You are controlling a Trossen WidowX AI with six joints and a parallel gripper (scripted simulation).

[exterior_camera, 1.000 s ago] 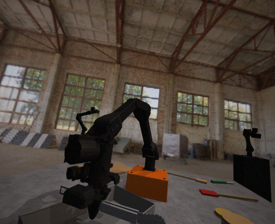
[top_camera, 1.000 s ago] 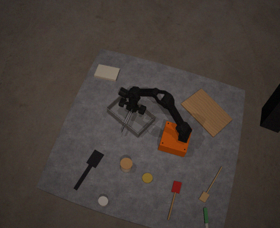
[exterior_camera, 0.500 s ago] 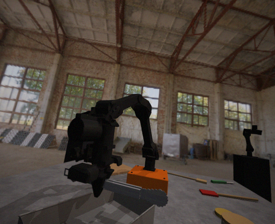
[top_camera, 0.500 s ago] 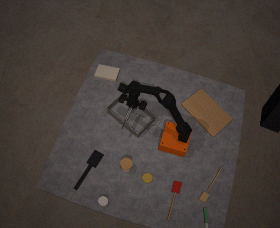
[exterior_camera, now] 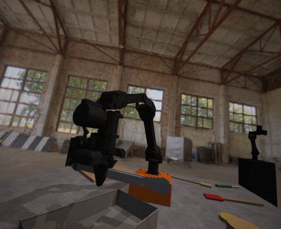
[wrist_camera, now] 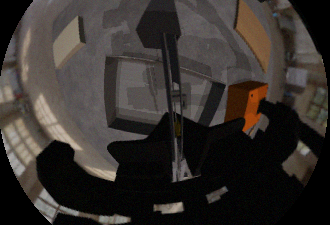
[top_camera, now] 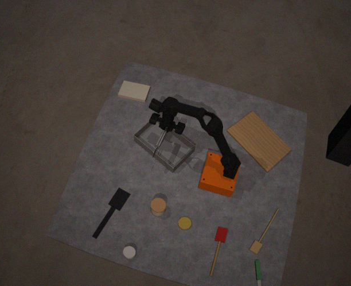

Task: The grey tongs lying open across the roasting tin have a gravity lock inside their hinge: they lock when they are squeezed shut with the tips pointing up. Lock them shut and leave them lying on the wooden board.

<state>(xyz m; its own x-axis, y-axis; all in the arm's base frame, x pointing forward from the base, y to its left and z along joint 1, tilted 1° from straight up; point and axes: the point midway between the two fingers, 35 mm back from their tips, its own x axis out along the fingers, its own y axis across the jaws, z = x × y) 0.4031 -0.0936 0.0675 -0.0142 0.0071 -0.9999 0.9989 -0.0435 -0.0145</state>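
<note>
The wooden board lies 530 mm behind my gripper tip, 230 mm to the right of it and 120 mm below it. Round my gripper tip: roasting tin (20 mm to the left, 100 mm below); then cream block (310 mm ahead, 270 mm to the right, 110 mm below); then black spatula (130 mm ahead, 500 mm to the left, 120 mm below).
</note>
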